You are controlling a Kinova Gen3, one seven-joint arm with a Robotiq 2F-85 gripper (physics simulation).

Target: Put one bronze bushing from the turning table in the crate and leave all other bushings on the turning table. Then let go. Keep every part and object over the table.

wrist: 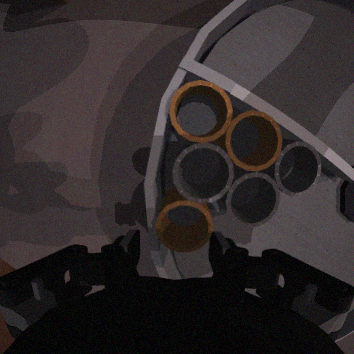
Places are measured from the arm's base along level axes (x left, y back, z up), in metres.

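Pixels of known places: gripper, fingertip midpoint: (pixel 174 243).
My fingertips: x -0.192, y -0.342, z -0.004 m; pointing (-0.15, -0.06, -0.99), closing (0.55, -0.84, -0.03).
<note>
Ahead of a thing's pixels: the offset from my fingertips to its top centre. "spot": to the spot under its first point.
Bronze bushings stand on the turning table {spot: dx +0.057, dy -0.113, dz -0.034 m} (pixel 305 235): one {dx +0.083, dy +0.037, dz +0.004 m} (pixel 201 82) by the divider and rim, one {dx +0.088, dy -0.001, dz +0.004 m} (pixel 277 150) to its right, and one {dx +0.016, dy +0.003, dz +0.004 m} (pixel 184 245) at the near end of the group, by the rim. My gripper (pixel 174 243) is partly closed but still open, with fingertips on either side of the near bronze bushing. A narrow gap shows at the left finger; the bushing's right edge appears close to or against the right finger. Contact there is hard to tell. The lower part of this bushing is hidden. The crate does not show in the wrist view.
Grey bushings {dx +0.053, dy +0.014, dz +0.004 m} (pixel 177 177) {dx +0.057, dy -0.024, dz +0.004 m} (pixel 275 200) {dx +0.093, dy -0.039, dz +0.004 m} (pixel 318 170) stand among the bronze ones. The turning table's raised rim {spot: dx +0.047, dy +0.046, dz +0.000 m} (pixel 156 150) curves along their left, and a raised divider {spot: dx +0.113, dy -0.007, dz +0.000 m} (pixel 280 116) runs behind them. A dark hub {spot: dx +0.110, dy -0.124, dz -0.026 m} (pixel 346 200) shows at the right edge.
</note>
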